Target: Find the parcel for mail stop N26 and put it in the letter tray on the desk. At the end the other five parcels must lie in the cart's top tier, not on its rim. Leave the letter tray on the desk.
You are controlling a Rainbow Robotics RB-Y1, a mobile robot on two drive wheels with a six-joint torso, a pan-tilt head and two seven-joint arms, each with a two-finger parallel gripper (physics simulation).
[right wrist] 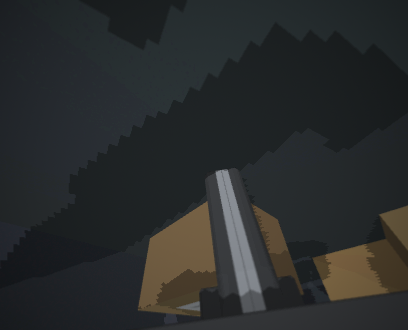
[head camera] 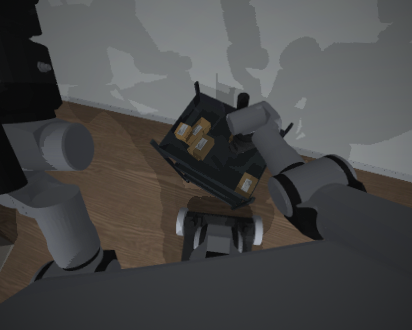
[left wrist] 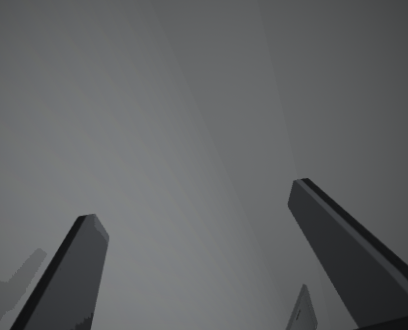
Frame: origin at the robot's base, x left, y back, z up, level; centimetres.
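Seen in the pictures: left gripper, fingertip midpoint: [left wrist: 199, 208]; right gripper, fingertip midpoint: [right wrist: 222, 180] [head camera: 242, 150]; robot's base at its link origin: [head camera: 218, 224].
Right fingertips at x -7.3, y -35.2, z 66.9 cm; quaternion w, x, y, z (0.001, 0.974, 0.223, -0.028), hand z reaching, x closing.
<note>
Pixels of each thing's top centre, then the offset from my right fingertips to it. "*": a spot on its surface instead.
- more parcel at its top centre: [head camera: 246, 185] dx -1.7, dy +16.2, dz +4.4 cm
- brown parcel at its top centre: [right wrist: 215, 303] dx +1.6, dy -6.6, dz +4.4 cm
- second parcel at a spot on its surface: [right wrist: 347, 272] * dx +16.5, dy -8.2, dz +1.4 cm
The black cart [head camera: 211, 154] stands on the wood floor by the wall. Three brown parcels [head camera: 195, 135] lie clustered in the far left part of its top tier, and one more parcel [head camera: 246, 184] lies at the near right corner. My right arm reaches down into the tier, and the wrist [head camera: 250, 119] hides the gripper there. In the right wrist view my right gripper [right wrist: 222, 180] is shut with the fingers pressed together and nothing between them; a brown parcel [right wrist: 183, 258] lies behind the fingers. My left gripper [left wrist: 199, 208] is open and empty, facing a plain grey surface.
A second parcel [right wrist: 347, 272] shows at the right edge of the right wrist view. My own base and wheels [head camera: 219, 230] stand just in front of the cart. My left arm [head camera: 64, 183] is raised at the left.
</note>
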